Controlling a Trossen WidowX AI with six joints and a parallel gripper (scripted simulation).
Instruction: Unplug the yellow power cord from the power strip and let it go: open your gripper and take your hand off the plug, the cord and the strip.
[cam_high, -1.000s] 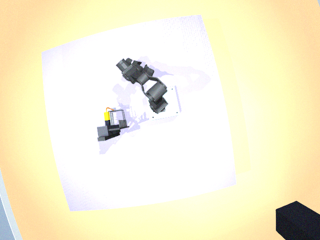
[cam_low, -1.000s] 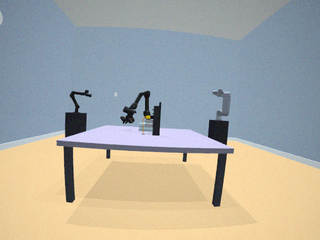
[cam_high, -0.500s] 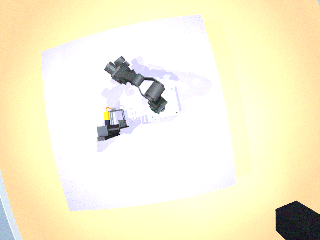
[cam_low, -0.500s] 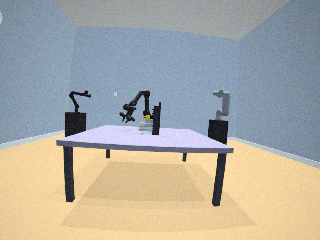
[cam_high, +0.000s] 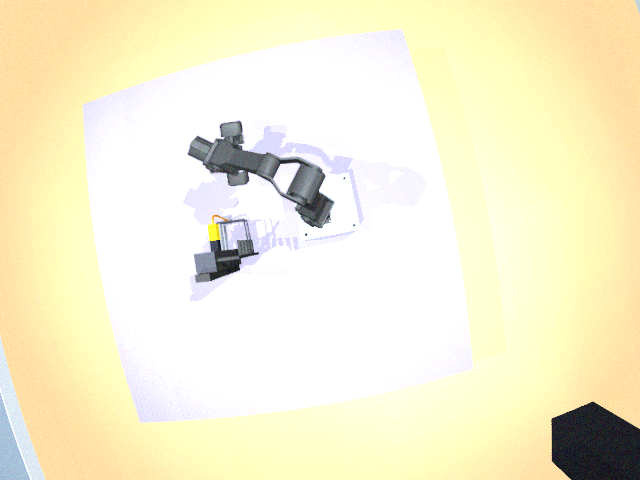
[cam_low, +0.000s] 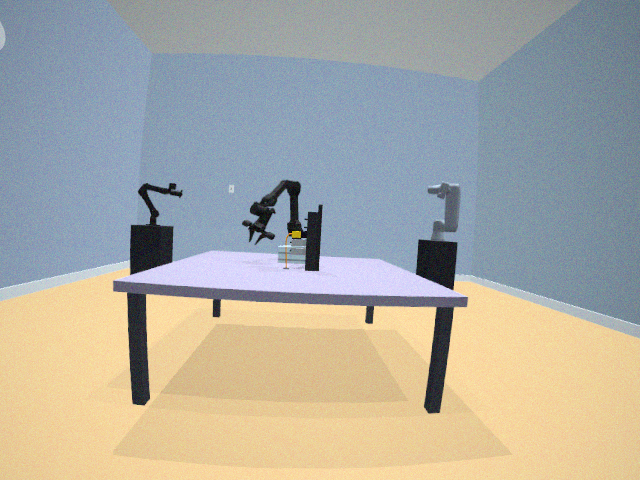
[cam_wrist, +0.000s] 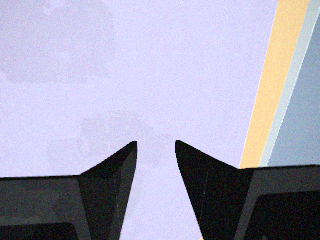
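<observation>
Now: the yellow plug 26 cm to the left of my gripper tip, 11 cm ahead of it and 8 cm above it. The rest, counted from my gripper tip: dark upright panel (33 cm to the left, 12 cm ahead, 4 cm above).
</observation>
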